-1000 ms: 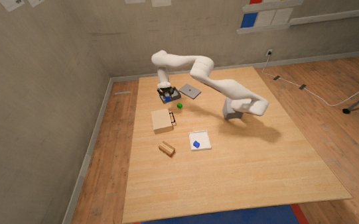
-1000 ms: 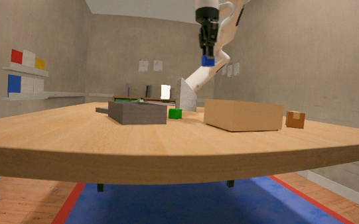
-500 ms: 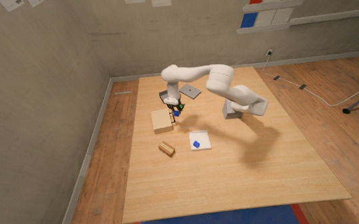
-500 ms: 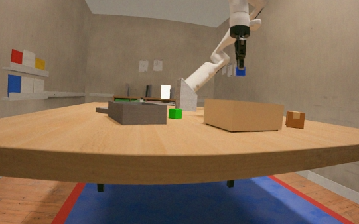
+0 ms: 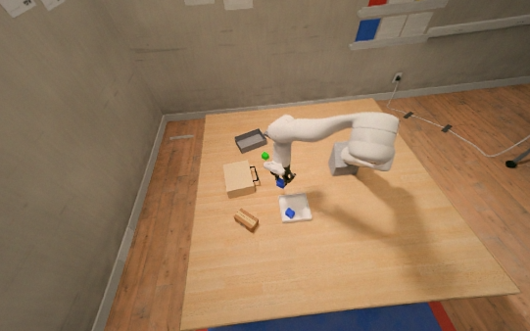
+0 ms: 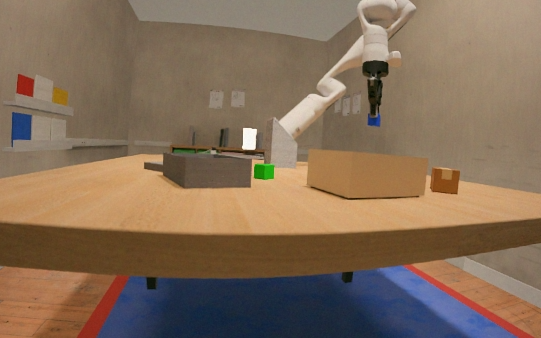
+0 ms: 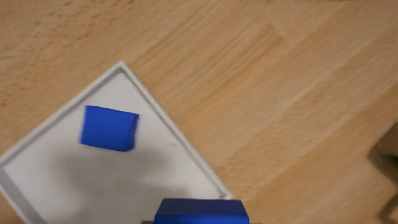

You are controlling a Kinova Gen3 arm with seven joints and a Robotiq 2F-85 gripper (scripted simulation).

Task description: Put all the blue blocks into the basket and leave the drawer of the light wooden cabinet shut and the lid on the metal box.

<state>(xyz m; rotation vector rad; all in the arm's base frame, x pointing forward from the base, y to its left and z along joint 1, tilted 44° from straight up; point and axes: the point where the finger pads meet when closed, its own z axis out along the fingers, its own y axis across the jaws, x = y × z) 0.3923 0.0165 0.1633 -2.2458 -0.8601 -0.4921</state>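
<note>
My gripper is now 50 mm past the white basket, 60 mm to the right of it and 180 mm above it. Round my hand: brown cardboard box (200 mm ahead, 80 mm to the left, 160 mm below); then red block (180 mm ahead, 100 mm to the left, 180 mm below); then drawer (180 mm ahead, 170 mm to the right, 160 mm below).
</note>
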